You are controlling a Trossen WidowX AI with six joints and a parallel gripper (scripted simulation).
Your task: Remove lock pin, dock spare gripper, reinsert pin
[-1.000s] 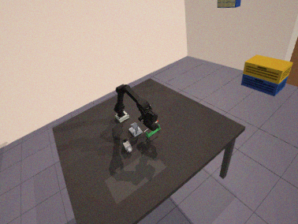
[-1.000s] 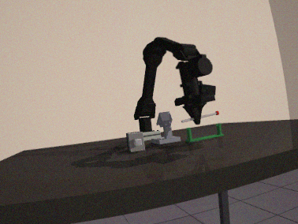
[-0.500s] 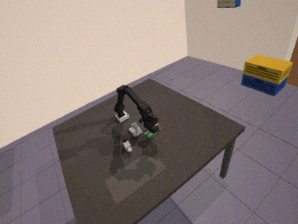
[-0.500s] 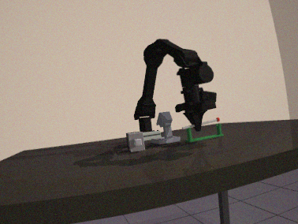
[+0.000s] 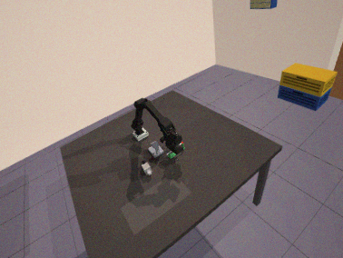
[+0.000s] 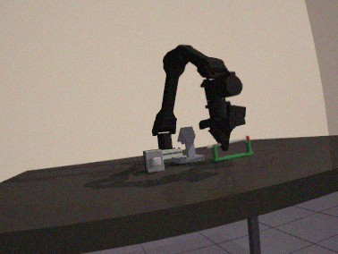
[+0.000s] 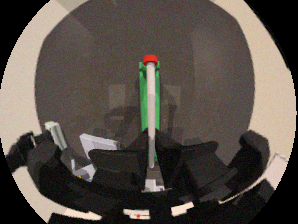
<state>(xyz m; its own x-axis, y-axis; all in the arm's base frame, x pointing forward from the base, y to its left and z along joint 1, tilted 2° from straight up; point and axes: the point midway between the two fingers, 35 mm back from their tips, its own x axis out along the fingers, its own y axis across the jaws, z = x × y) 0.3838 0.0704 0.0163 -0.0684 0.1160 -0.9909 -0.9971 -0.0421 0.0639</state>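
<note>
My gripper tip is 2 cm to the right of the green rack. Round my gripper tip: grey mount (11 cm behind, 8 cm to the right, 3 cm above); then spare gripper (22 cm to the right, 1 cm behind).
</note>
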